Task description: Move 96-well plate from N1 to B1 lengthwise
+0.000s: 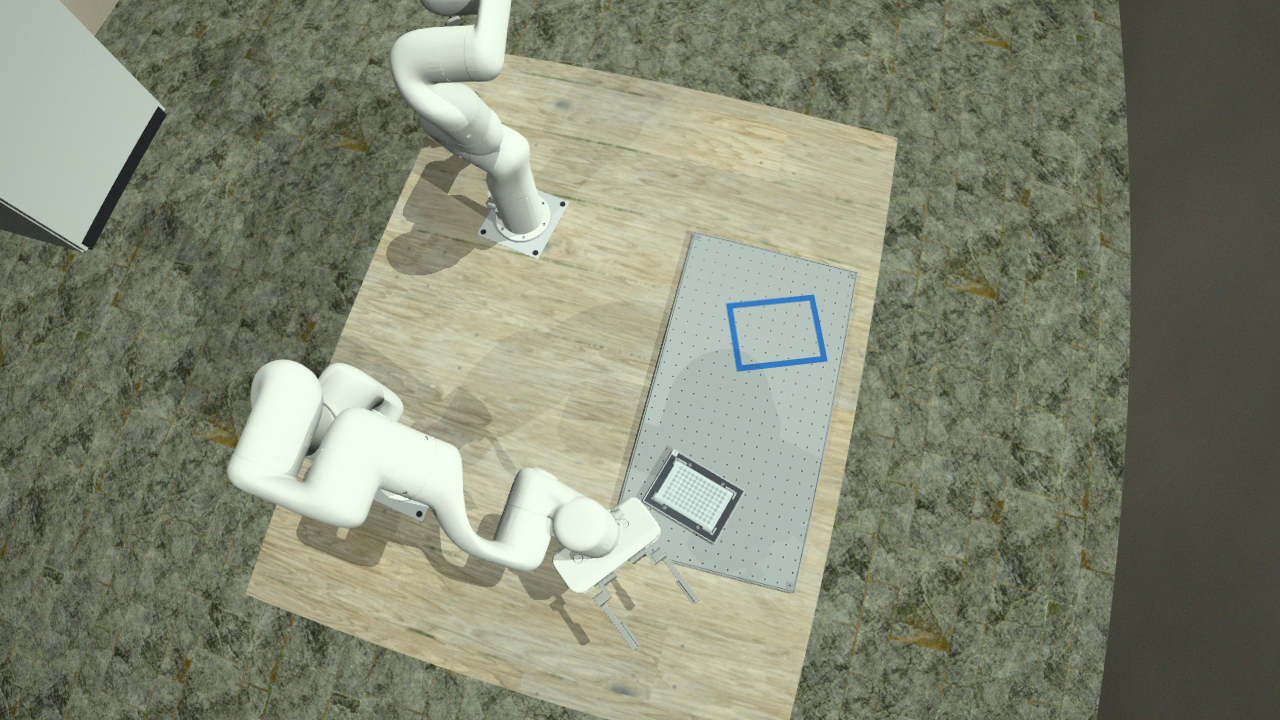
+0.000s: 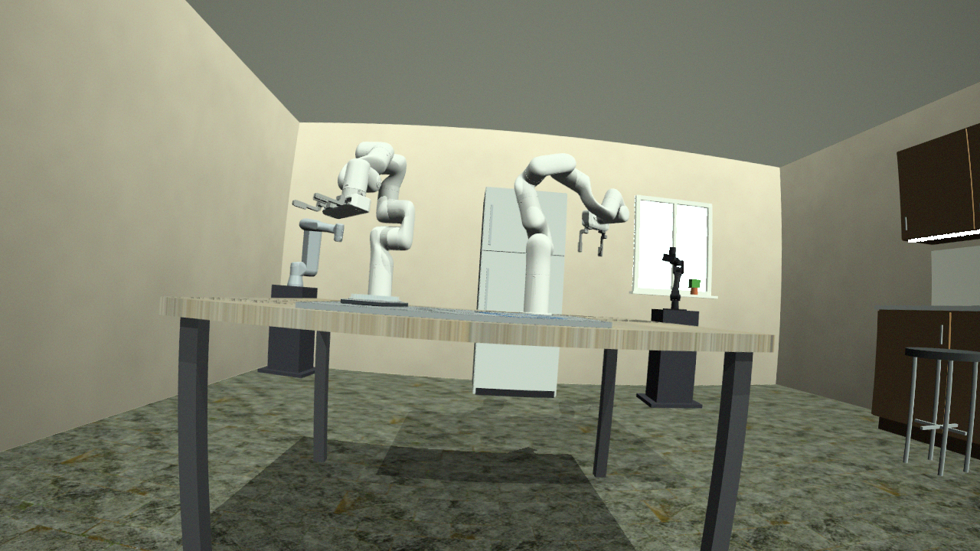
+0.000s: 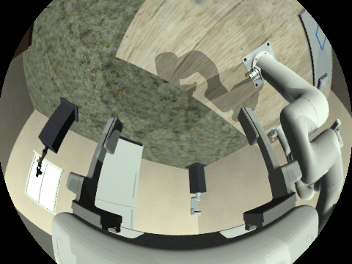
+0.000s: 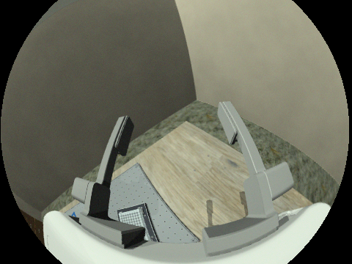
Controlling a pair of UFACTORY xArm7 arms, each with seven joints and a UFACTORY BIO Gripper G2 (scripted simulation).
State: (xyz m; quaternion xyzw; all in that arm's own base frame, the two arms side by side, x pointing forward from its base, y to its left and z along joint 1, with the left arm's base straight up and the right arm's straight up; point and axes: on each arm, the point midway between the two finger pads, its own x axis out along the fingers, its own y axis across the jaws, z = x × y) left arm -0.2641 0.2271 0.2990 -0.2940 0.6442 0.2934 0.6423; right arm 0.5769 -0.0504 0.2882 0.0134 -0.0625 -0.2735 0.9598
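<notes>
The clear 96-well plate lies 260 mm below my right hand and 220 mm to the left of it. The rest, counted from my right hand: dark plate nest: 270 mm below, 220 mm to the left.
</notes>
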